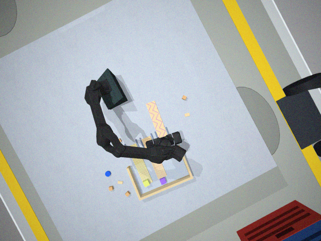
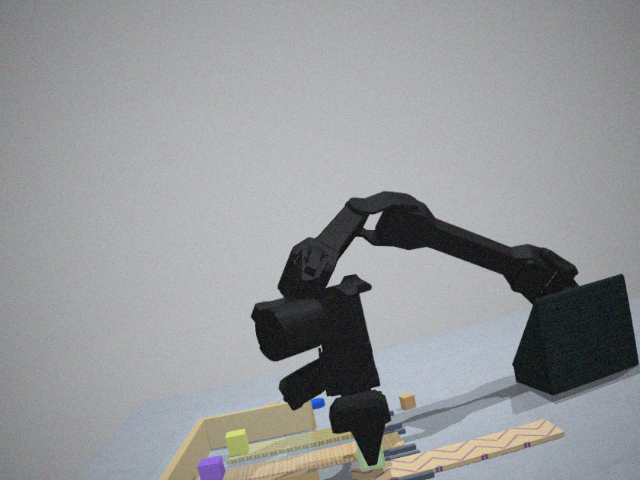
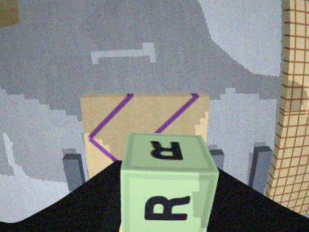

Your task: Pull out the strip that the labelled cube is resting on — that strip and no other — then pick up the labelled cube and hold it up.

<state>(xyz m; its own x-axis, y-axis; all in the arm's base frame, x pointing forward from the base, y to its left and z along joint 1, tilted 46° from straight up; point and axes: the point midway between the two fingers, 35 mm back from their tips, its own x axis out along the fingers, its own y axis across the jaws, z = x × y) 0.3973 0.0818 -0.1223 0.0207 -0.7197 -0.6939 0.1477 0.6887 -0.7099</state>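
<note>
The orange grid strip is 70 mm ahead of my gripper tip, 90 mm to the right of it and 20 mm below it. From my gripper tip the other things lie so: labelled cube: 10 mm above; then blue disc: 30 mm ahead, 370 mm to the right, 10 mm below.
</note>
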